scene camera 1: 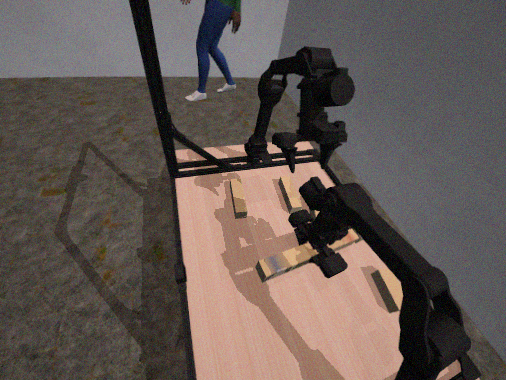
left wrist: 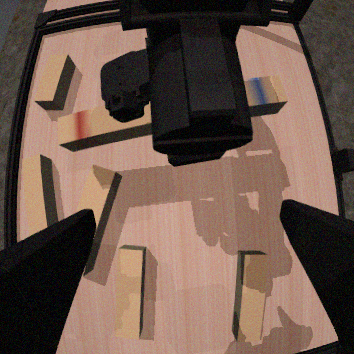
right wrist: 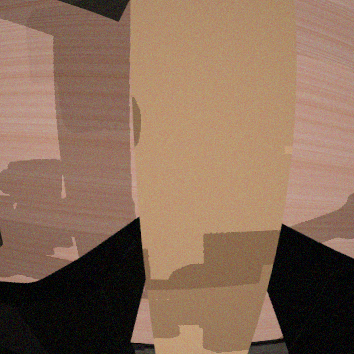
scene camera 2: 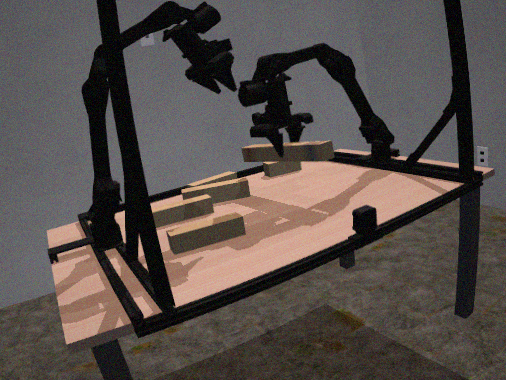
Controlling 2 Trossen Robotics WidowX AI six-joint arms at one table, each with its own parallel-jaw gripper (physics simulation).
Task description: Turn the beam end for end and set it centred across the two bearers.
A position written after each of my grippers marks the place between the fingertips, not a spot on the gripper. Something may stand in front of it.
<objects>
My left gripper [scene camera 1: 308,170] is open and holds nothing. My right gripper [scene camera 2: 288,155] carries a beam [scene camera 2: 317,151], clear of everything else.
</objects>
